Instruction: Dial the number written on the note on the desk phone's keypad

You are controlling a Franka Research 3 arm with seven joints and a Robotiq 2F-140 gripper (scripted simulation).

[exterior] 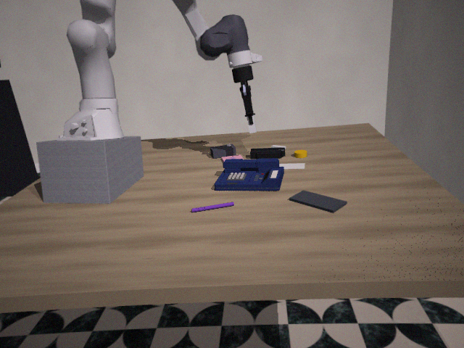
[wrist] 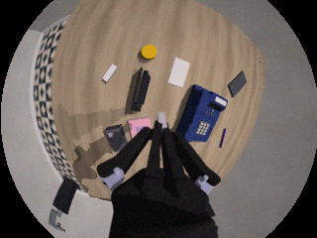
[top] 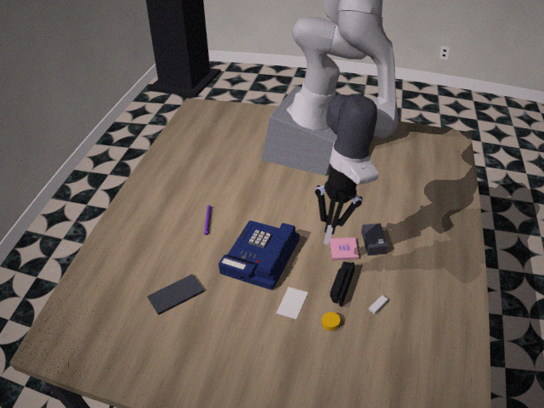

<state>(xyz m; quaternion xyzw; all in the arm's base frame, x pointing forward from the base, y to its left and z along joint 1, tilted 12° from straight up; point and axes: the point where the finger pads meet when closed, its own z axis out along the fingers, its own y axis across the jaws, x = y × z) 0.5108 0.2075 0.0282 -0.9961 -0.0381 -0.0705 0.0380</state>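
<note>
Right now my hand is 15 cm to the left of the handset, 11 cm above it and 1 cm short of it. Round my hand: dark grey box 15 cm behind, 14 cm below, 11 cm to the left; then black stapler 14 cm below, 6 cm to the left, 5 cm ahead; then white card 16 cm below, 15 cm ahead, 5 cm to the right.
</note>
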